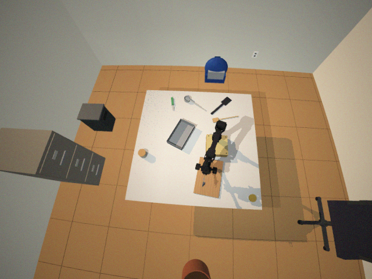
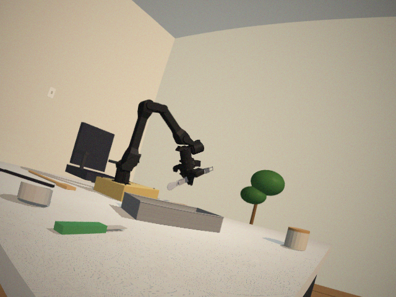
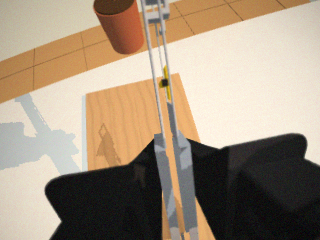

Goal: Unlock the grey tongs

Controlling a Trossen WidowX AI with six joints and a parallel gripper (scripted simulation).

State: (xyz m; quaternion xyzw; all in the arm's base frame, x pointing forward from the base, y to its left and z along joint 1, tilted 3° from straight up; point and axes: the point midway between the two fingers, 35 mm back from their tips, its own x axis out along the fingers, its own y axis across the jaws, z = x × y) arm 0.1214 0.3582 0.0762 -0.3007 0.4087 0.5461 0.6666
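The yellow lock piece lies 60 mm above my gripper tip, 20 mm to the left of it and 10 mm ahead of it. Round my gripper tip: grey roasting tin: 450 mm to the right, 240 mm ahead, 110 mm below; yellow disc: 460 mm behind, 190 mm to the left, 130 mm below; wooden board: 130 mm below, 50 mm behind.
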